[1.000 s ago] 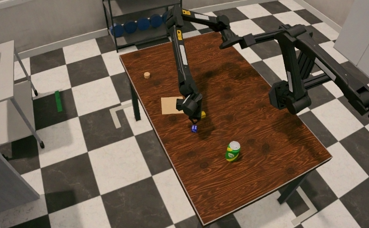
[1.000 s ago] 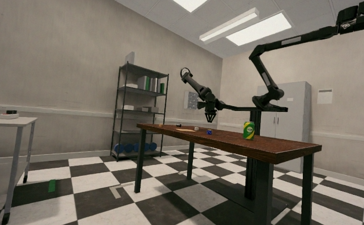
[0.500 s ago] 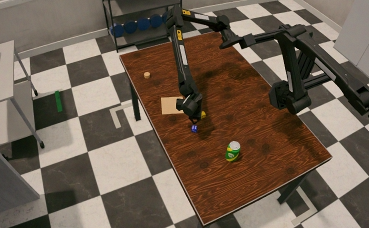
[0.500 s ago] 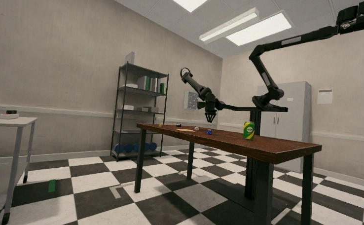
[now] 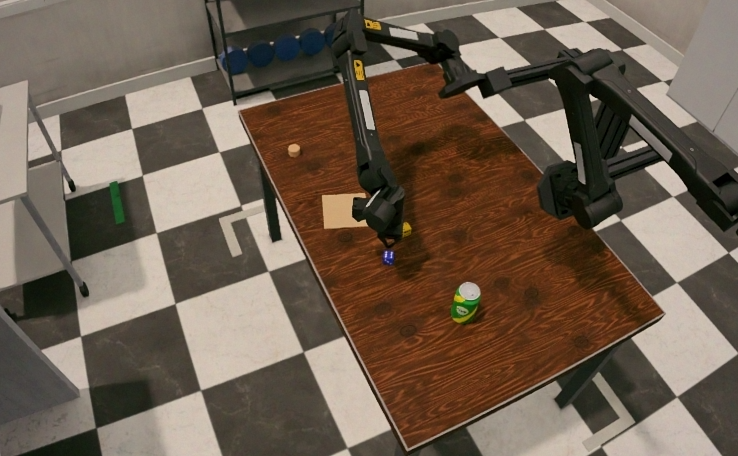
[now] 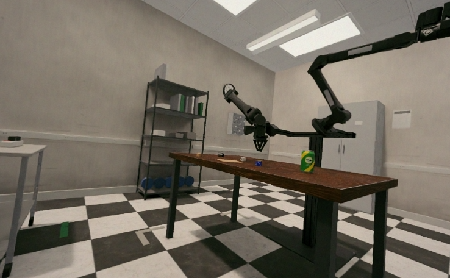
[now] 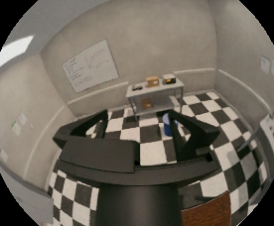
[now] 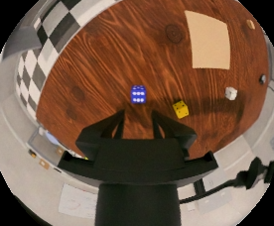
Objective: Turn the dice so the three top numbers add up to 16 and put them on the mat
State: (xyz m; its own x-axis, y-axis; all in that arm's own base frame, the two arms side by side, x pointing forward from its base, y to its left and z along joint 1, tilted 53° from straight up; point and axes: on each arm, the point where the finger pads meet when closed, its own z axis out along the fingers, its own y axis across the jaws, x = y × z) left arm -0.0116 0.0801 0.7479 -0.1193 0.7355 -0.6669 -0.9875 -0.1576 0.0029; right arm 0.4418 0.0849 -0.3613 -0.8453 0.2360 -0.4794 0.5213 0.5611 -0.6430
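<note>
My right gripper is now 80 mm above the blue die. The rest, counted from my right hand: yellow die: 100 mm behind, 70 mm to the right, 80 mm below; then tan mat: 30 mm ahead, 230 mm to the right, 100 mm below; then white die: 140 mm behind, 260 mm to the right, 80 mm below.
</note>
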